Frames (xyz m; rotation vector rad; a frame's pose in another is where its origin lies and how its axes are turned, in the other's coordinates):
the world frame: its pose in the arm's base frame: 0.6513 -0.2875 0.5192 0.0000 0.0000 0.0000
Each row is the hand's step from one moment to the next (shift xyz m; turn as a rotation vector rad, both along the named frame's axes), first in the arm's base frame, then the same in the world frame.
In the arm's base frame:
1: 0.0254 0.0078 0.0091 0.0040 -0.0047 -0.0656
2: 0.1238 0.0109 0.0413 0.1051 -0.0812 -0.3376
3: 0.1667 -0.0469 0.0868 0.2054 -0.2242 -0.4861
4: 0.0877 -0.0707 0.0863 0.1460 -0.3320 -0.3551
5: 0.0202 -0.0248 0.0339 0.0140 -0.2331 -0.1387
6: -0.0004 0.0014 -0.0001 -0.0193 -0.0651 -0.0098
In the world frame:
1: 0.0254 0.0078 0.0091 0.0040 -0.0047 -0.0656
2: 0.1238 0.0109 0.0413 0.1051 -0.0812 -0.3376
3: 0.1667 -0.0469 0.0868 0.2054 -0.2242 -0.4861
4: 0.0877 -0.0707 0.0863 0.1460 -0.3320 -0.3551
5: 0.0202 -0.0248 0.0339 0.0140 -0.2331 -0.1387
6: -0.0004 0.0014 -0.0001 -0.0193 -0.0651 -0.0098

